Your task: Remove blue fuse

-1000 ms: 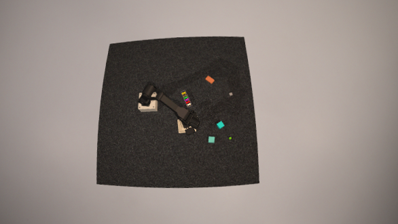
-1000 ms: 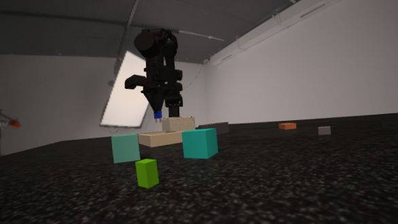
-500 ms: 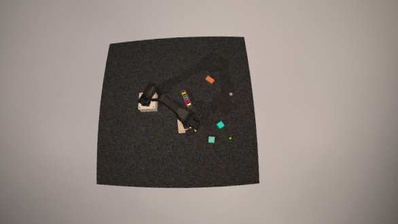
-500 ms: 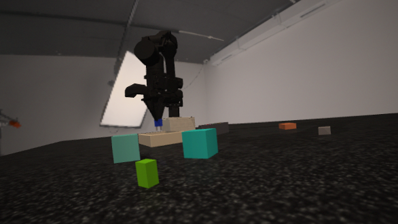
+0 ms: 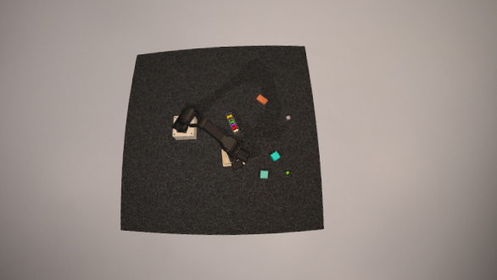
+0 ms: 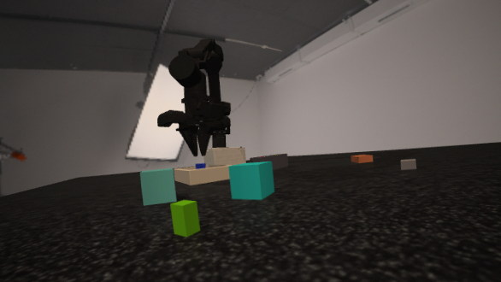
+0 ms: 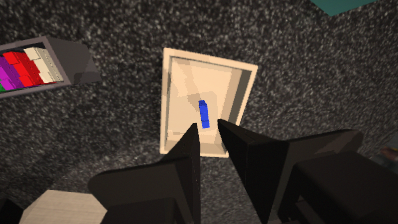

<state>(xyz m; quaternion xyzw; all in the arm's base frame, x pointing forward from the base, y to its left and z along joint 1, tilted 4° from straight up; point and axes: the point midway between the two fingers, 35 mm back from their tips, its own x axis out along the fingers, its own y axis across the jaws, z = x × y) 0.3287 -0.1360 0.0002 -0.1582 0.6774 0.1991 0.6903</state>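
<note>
My gripper tip is now 30 mm above the blue fuse. From my gripper tip the other things lie so: tan tray 50 mm below; then small green block 330 mm ahead, 70 mm to the right, 50 mm below; then teal cube 250 mm ahead, 40 mm below, 30 mm to the left.
</note>
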